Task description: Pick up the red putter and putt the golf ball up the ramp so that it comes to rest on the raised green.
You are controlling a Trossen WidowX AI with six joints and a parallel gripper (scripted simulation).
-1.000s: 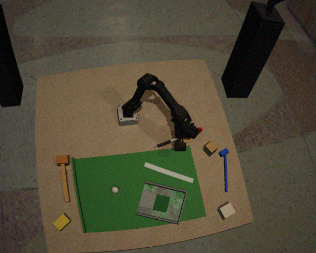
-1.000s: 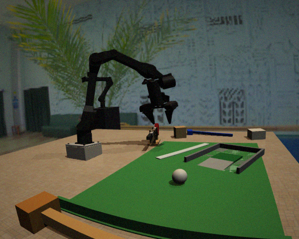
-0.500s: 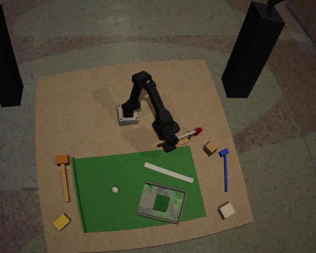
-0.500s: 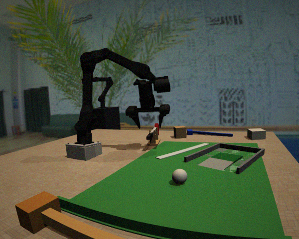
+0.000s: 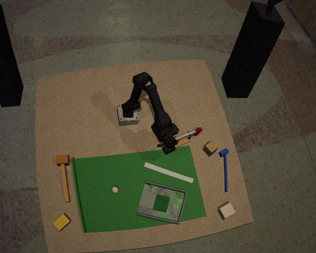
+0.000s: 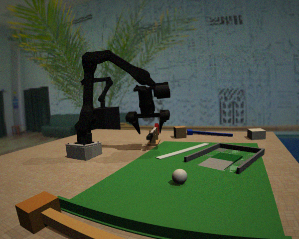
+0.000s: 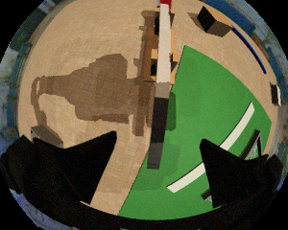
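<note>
My gripper tip is now 110 mm to the right of the red putter, 40 mm past it and 20 mm above it. Also, from my gripper tip: white bar (160 mm ahead, 70 mm below, 20 mm to the left); small wooden rack (120 mm to the left, 50 mm behind, 40 mm below); tan block (290 mm to the left, 50 mm below, 30 mm ahead).
</note>
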